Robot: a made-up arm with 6 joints.
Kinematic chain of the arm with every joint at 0, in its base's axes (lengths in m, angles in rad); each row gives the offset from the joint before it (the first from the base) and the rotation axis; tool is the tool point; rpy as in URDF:
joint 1: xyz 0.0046 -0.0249 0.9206 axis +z
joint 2: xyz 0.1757 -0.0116 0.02 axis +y
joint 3: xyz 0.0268 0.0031 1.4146 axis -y
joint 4: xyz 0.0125 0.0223 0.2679 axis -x
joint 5: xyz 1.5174 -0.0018 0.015 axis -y
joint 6: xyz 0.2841 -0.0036 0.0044 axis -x
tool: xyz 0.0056 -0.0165 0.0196 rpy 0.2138 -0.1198 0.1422
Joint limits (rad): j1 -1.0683..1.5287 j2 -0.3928..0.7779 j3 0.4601..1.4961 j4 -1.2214..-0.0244 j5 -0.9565..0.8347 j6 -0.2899..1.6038
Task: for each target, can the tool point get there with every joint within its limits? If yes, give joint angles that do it. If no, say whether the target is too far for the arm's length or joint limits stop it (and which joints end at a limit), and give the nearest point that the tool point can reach.
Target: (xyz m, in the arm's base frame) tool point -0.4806 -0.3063 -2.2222
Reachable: no: joint limits stop it (at a limit: joint 1, joint 2, joint 3, joint 4, joint 5, joint 6) | nearest point 1.3613 -2.5100 1.4480 | short by 4.660 m
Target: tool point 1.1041 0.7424 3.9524
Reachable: yes | joints 0.7002 0.3693 1.3781 -0.9054 0.4857 1.0676
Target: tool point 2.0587 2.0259 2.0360
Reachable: yes | joints 0.7829 0.6723 0.5591 -0.2808 -0.3073 -0.1199
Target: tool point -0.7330 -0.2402 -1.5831
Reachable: no: joint limits stop it (at a limit: joint 1, joint 2, joint 3, joint 4, joint 5, joint 6) | nearest point 1.3613 -2.5100 1.4480 | short by 4.327 m
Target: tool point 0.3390 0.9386 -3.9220
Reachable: no: too far | nearest point 0.9328 2.6496 1.4469 | short by 5.666 m
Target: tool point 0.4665 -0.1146 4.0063
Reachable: yes | joints -0.1898 -0.3011 0.7406 -1.0578 -0.1118 0.5938
